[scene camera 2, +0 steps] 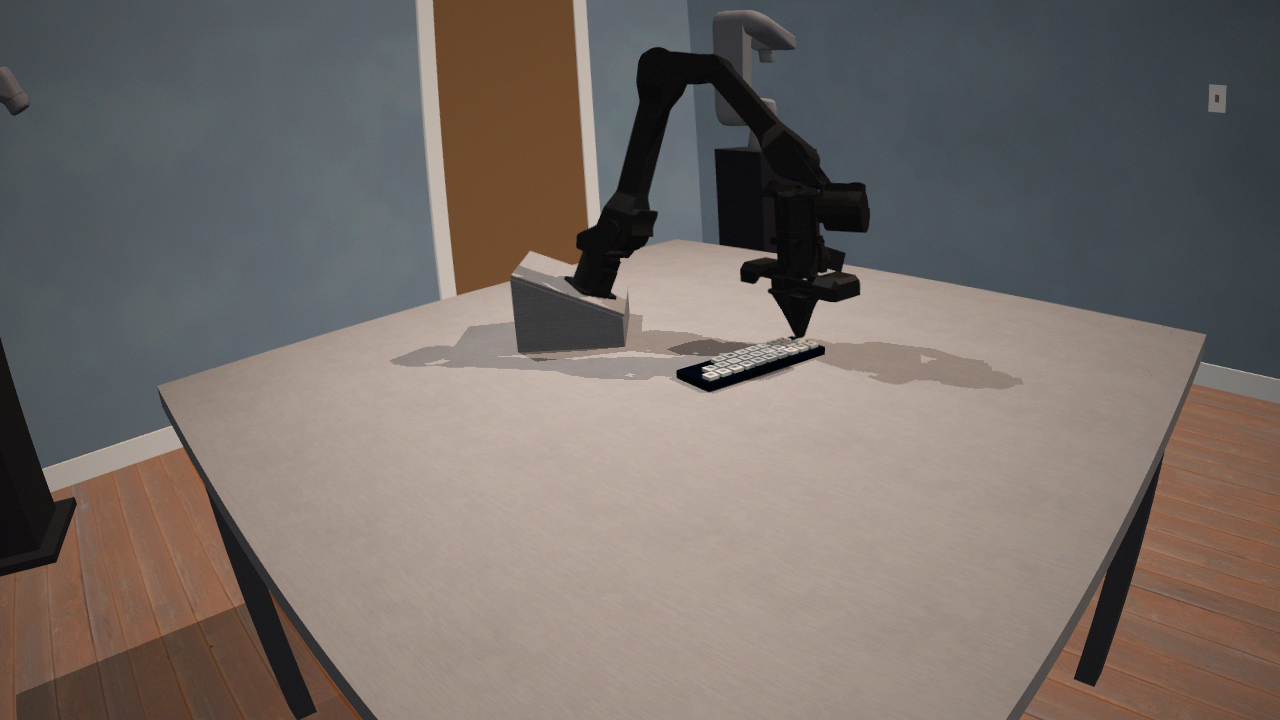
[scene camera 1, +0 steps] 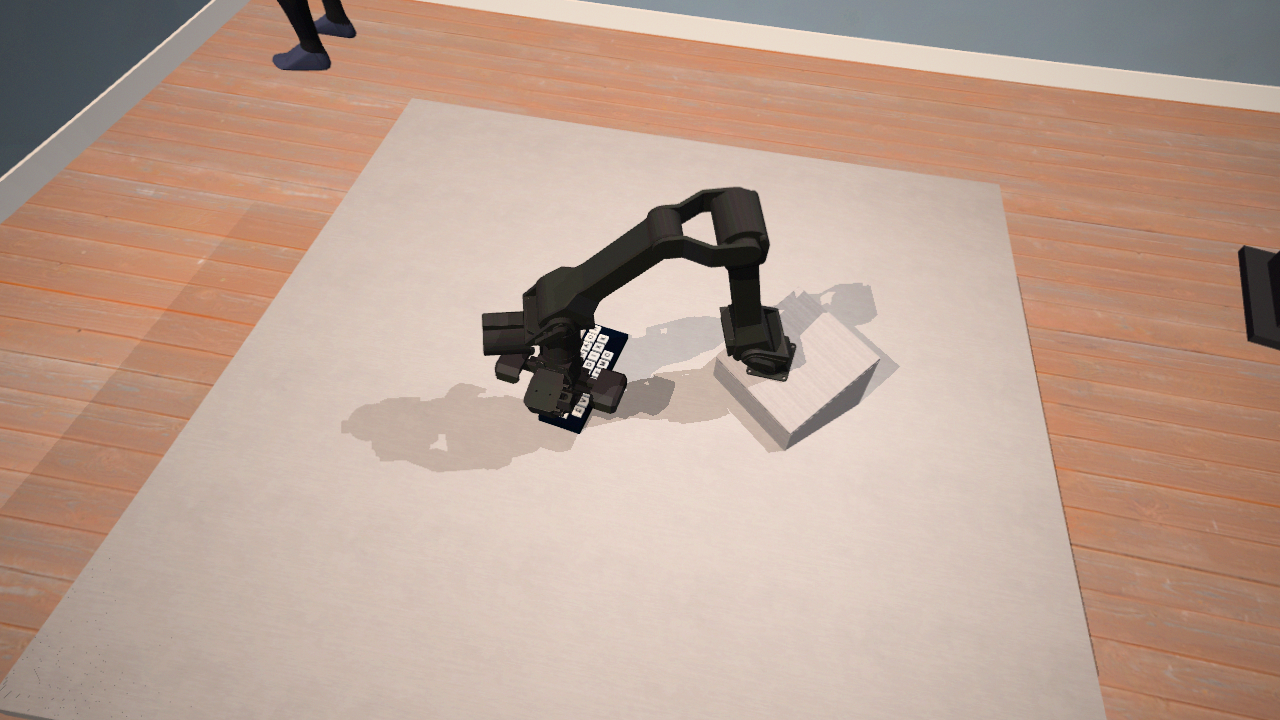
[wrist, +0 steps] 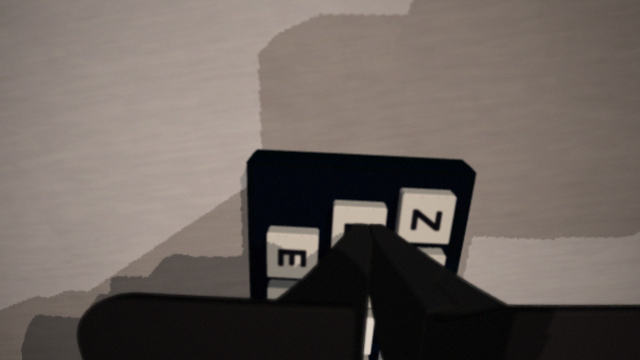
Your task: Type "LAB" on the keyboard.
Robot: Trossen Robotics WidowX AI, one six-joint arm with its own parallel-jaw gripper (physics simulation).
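Where they show: gripper, fingertip midpoint: [scene camera 2: 799, 337] [wrist: 367, 238]; arm's base, link origin: [scene camera 2: 589, 289] [scene camera 1: 771, 359].
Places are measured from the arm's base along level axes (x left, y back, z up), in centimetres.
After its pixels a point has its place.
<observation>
A dark navy keyboard [scene camera 1: 572, 427] {x 20.8, y -24.4, z -6.4 cm} [scene camera 2: 693, 378] {x 0.0, y -28.1, z -6.5 cm} [wrist: 300, 175] {x 20.5, y -24.8, z -6.4 cm} with white keys lies on the table, partly hidden by the arm in the first scene view. My gripper [scene camera 2: 799, 334] {x 19.1, y -26.9, z -5.3 cm} [wrist: 367, 238] {x 19.1, y -26.9, z -5.3 cm} is shut and empty, pointing down at the keyboard's far end in the second scene view. In the wrist view its tips overlap the lower part of the middle end key [wrist: 359, 212] {x 19.7, y -26.7, z -5.9 cm}, whose letter is mostly hidden. The E key [wrist: 292, 252] {x 18.1, y -24.8, z -5.9 cm} is to the left and the Z key [wrist: 426, 217] {x 19.8, y -28.7, z -5.8 cm} to the right. Contact cannot be told. The L, A and B keys cannot be made out.
The arm's base stands on a sloped grey block [scene camera 1: 832, 358] {x -1.9, y 8.6, z 2.7 cm} [scene camera 2: 568, 317] {x -5.9, y -4.2, z -2.5 cm} on the table [scene camera 1: 626, 582] {x 39.4, y -6.9, z -7.5 cm} [scene camera 2: 626, 537] {x -24.9, y -54.9, z -7.5 cm}, beside the keyboard. A person's feet [scene camera 1: 302, 60] show on the floor beyond the table. A grey arm-like device on a dark stand [scene camera 2: 738, 188] is behind the table.
</observation>
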